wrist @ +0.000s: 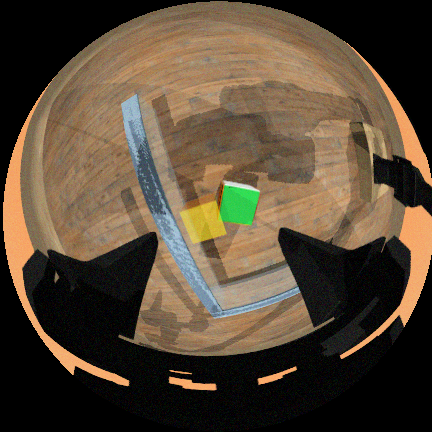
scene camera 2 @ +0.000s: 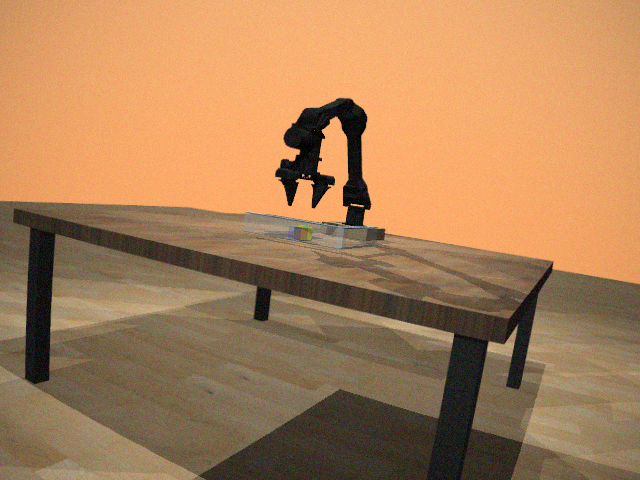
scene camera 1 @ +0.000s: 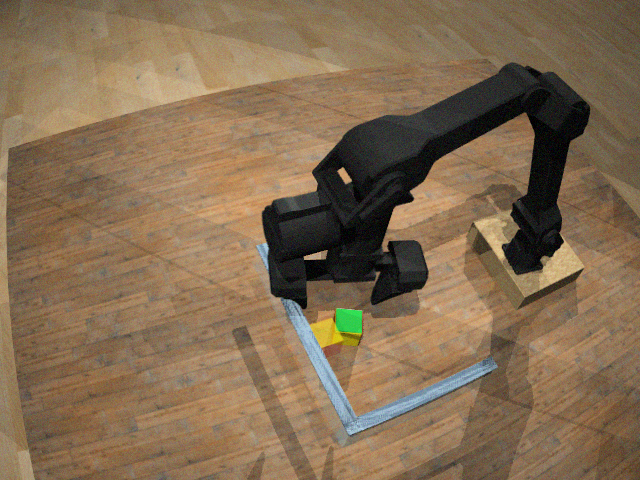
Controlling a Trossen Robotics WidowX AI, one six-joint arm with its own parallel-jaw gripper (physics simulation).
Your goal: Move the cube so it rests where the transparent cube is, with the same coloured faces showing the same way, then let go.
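Frame: origin at the arm's base, x right, y up, z back, level; millimetres.
Where they show: gripper, between the fingertips: (wrist: 218, 236) (scene camera 2: 301, 207) (scene camera 1: 338, 304); arm's base, origin of its link: (wrist: 377, 168) (scene camera 2: 354, 225) (scene camera 1: 522, 257).
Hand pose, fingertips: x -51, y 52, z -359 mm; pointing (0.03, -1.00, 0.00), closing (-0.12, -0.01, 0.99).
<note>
Each offset is from my fingertips to the top centre of the thing. Level surfaces: height alone.
The solid cube @[dz +24, dx +2, dy -54 mm] (scene camera 1: 348, 321) (wrist: 239, 205) lies on the table with its green face up. In scene camera 1 a yellow side shows below the green; in the wrist view a white side and an orange side show. The transparent cube @[dz -15, dx -11, dy -54 mm] (scene camera 1: 325, 333) (wrist: 202, 222) has a yellow face up and a reddish side, and stands turned at an angle close beside the solid cube, between it and the long wall. In scene camera 2 the two overlap behind the wall. My gripper (scene camera 1: 339, 303) (scene camera 2: 301, 207) (wrist: 218, 236) is open and empty, above the table and higher than the cubes.
A low, pale blue, see-through L-shaped wall (scene camera 1: 324, 373) (scene camera 2: 268, 223) (wrist: 165, 225) runs along the transparent cube's side and turns a corner beyond the cubes. The arm stands on a tan block (scene camera 1: 550, 281) (wrist: 365, 165) on the wooden table @[dy -94 mm] (scene camera 1: 129, 310) (scene camera 2: 206, 248).
</note>
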